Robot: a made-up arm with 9 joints. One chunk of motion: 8 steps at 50 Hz.
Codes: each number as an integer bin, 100 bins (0 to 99) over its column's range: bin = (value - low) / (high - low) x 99, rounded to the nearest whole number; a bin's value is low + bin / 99 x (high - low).
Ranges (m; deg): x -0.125..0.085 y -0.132..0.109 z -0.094..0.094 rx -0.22..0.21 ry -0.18..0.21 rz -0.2..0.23
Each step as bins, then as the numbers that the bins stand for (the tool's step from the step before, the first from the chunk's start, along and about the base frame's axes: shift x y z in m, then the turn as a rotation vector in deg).
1 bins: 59 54 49 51 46 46
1 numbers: 0.00015 -0.00055 -0.00095 0.002 0.001 0.000
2 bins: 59 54 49 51 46 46
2 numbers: 0.00015 -0.00055 -0.00095 0.002 0.001 0.000
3 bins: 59 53 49 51 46 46
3 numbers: 0.00015 -0.00298 -0.00095 0.002 0.001 0.000
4 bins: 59 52 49 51 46 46
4 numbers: 0.00015 -0.00541 -0.00095 0.002 0.001 0.000
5 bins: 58 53 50 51 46 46
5 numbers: -0.00197 -0.00298 0.00095 0.002 0.001 0.000
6 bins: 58 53 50 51 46 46
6 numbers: -0.00197 -0.00298 0.00095 0.002 0.001 0.000
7 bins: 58 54 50 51 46 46
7 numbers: -0.00197 -0.00055 0.00095 0.002 0.001 0.000
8 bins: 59 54 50 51 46 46
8 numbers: 0.00015 -0.00055 0.00095 0.002 0.001 0.000
